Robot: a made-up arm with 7 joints. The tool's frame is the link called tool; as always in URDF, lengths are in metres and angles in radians. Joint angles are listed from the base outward. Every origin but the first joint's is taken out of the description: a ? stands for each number. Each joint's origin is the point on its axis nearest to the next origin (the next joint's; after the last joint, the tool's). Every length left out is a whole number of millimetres.
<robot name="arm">
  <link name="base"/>
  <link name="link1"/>
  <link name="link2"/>
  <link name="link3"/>
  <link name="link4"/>
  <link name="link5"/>
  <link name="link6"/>
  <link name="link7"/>
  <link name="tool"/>
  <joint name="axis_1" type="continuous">
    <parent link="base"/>
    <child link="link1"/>
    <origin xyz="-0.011 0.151 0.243" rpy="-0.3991 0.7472 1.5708"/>
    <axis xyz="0 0 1"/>
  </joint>
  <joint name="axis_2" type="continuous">
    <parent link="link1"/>
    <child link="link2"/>
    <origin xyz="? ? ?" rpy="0 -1.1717 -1.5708"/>
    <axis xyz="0 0 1"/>
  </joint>
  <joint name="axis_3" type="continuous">
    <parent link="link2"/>
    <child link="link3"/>
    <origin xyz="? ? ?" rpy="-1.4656 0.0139 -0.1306"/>
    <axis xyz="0 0 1"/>
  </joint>
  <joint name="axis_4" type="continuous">
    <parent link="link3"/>
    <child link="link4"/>
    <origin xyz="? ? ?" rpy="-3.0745 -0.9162 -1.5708"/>
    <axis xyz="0 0 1"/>
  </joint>
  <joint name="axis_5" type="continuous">
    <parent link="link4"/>
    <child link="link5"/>
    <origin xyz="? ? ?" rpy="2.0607 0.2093 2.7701"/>
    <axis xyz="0 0 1"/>
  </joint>
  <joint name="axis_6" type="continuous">
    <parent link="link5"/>
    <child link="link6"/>
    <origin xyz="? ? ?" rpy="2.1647 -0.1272 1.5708"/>
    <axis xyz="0 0 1"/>
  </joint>
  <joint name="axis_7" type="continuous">
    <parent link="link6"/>
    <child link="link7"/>
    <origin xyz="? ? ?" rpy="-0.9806 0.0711 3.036"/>
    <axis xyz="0 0 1"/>
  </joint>
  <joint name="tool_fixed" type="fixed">
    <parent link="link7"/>
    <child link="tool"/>
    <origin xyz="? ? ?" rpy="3.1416 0 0.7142"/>
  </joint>
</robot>
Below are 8 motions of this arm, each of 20 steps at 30 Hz.
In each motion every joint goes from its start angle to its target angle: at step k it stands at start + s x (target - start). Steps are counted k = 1, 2, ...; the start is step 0. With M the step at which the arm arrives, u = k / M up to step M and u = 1 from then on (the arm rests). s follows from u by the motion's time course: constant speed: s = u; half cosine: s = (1 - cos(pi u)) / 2; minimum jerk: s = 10 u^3 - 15 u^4 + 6 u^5.
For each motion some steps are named. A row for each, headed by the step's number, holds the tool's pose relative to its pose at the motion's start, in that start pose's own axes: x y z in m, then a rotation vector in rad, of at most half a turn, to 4 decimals.
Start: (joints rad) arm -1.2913 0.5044 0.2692 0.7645 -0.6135 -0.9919 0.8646
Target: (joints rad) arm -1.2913 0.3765 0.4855 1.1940 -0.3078 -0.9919 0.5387
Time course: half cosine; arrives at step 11
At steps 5, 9, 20:
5: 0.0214 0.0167 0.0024 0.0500 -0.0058 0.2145
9: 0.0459 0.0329 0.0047 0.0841 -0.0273 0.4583
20: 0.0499 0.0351 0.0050 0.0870 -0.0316 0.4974

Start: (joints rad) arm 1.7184 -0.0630 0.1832 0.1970 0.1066 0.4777 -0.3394
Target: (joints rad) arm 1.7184 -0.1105 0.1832 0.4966 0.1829 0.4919 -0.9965
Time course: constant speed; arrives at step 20
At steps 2, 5, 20:
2: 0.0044 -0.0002 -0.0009 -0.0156 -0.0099 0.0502
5: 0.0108 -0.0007 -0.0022 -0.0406 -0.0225 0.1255
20: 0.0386 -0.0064 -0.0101 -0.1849 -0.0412 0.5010

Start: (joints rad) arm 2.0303 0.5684 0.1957 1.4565 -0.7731 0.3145 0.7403
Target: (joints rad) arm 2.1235 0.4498 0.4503 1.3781 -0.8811 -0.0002 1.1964
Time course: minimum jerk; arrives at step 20
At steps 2, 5, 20:
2: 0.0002 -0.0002 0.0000 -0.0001 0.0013 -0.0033
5: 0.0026 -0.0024 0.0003 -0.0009 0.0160 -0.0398
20: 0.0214 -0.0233 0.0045 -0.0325 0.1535 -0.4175

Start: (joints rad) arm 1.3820 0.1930 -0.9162 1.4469 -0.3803 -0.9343 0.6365
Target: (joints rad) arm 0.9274 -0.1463 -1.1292 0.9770 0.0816 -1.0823 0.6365
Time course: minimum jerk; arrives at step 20
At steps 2, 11, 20:
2: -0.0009 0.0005 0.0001 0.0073 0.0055 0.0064
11: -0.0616 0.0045 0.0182 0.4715 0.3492 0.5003
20: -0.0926 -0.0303 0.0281 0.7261 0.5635 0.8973

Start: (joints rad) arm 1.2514 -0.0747 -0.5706 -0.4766 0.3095 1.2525 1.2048
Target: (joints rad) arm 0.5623 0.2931 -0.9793 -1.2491 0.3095 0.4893 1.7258
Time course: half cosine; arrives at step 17
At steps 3, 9, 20:
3: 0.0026 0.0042 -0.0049 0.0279 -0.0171 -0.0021
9: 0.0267 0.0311 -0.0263 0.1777 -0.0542 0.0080
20: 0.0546 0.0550 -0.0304 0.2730 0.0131 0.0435

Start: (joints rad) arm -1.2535 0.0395 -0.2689 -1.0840 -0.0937 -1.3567 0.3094
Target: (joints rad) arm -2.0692 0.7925 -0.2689 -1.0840 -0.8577 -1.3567 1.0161
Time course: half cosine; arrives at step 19
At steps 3, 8, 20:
3: 0.0027 -0.0159 0.0077 -0.0641 0.0024 -0.0352
8: 0.0258 -0.0892 0.0592 -0.3699 -0.0302 -0.1830
20: 0.1148 -0.1783 0.1594 -0.7366 -0.2440 -0.3228

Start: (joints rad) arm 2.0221 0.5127 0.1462 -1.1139 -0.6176 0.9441 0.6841
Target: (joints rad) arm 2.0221 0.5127 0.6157 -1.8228 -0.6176 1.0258 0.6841
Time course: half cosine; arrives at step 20
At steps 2, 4, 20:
2: -0.0004 -0.0046 -0.0033 -0.0150 -0.0097 0.0189
4: -0.0009 -0.0181 -0.0129 -0.0588 -0.0389 0.0730
20: 0.0828 -0.1916 -0.0990 -0.6440 -0.5221 0.6695

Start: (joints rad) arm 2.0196 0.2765 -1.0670 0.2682 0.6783 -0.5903 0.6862
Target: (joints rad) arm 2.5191 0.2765 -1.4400 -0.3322 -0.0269 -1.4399 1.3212
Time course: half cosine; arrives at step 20
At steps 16, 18, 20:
16: 0.0116 0.0897 -0.0249 0.6803 0.0816 -1.2835
18: 0.0136 0.0964 -0.0268 0.7205 0.0776 -1.3856
20: 0.0143 0.0987 -0.0275 0.7339 0.0758 -1.4206

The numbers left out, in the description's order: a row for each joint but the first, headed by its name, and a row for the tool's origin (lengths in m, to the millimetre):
axis_2: 0.068 0.175 0
axis_3: 0.052 -0.204 0
axis_4: -0.113 0.046 0
axis_5: -0.107 -0.111 0
axis_6: 0.072 -0.089 0
axis_7: 0.014 0.013 0
tool: 0.019 0.033 0

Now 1 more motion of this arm.
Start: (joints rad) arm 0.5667 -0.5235 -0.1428 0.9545 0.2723 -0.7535 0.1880
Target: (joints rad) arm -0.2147 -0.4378 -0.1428 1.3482 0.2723 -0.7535 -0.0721
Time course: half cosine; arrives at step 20
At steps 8, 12, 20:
8: 0.0194 -0.0544 0.0021 -0.1732 -0.0075 0.3558
12: 0.0512 -0.0932 0.0069 -0.3099 -0.0284 0.6821
20: 0.0987 -0.1206 0.0130 -0.4424 -0.0701 1.0521

